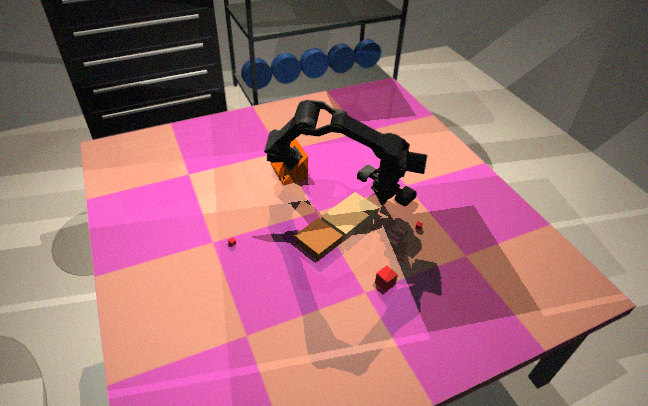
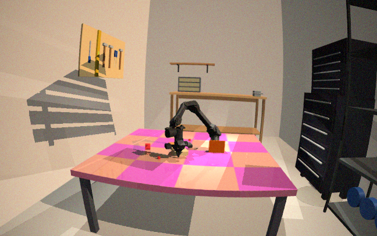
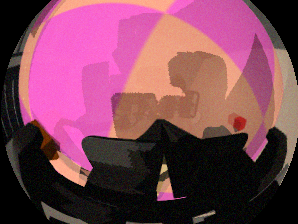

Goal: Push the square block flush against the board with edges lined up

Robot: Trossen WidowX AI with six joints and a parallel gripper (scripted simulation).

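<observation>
Right now the board is 10 mm ahead of my gripper tip, 120 mm to the right of it and 10 mm above it. Round my gripper tip: square block 60 mm ahead, 250 mm to the right, 10 mm above; then red cube 260 mm ahead, 150 mm to the right, 20 mm above.
</observation>
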